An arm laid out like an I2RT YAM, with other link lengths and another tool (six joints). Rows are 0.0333 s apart.
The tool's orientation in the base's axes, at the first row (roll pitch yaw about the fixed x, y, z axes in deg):
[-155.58 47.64 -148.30]
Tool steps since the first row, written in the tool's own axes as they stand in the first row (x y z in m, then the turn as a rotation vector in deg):
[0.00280 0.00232 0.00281 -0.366 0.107 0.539]
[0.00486 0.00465 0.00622 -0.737 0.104 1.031]
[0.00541 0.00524 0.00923 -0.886 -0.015 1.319]
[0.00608 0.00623 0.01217 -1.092 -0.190 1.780]
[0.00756 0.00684 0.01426 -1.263 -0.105 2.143]
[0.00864 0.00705 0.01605 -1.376 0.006 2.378]
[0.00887 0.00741 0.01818 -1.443 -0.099 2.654]
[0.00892 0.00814 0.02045 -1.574 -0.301 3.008]
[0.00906 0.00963 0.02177 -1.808 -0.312 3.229]
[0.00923 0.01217 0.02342 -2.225 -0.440 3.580]
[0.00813 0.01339 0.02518 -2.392 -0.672 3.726]
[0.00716 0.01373 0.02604 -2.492 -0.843 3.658]
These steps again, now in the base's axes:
[0.00011 0.00118 -0.00444 0.612 0.231 -0.090]
[0.00111 0.00264 -0.00870 1.214 0.360 -0.117]
[0.00304 0.00300 -0.01112 1.553 0.302 -0.150]
[0.00476 0.00370 -0.01369 2.073 0.212 -0.232]
[0.00543 0.00375 -0.01624 2.439 0.353 -0.352]
[0.00618 0.00356 -0.01819 2.665 0.497 -0.444]
[0.00765 0.00382 -0.01977 2.945 0.423 -0.534]
[0.00926 0.00449 -0.02140 3.343 0.281 -0.599]
[0.00989 0.00584 -0.02273 3.655 0.354 -0.558]
[0.01054 0.00816 -0.02458 4.199 0.383 -0.430]
[0.01230 0.00969 -0.02519 4.460 0.225 -0.331]
[0.01346 0.01035 -0.02509 4.501 0.101 -0.168]

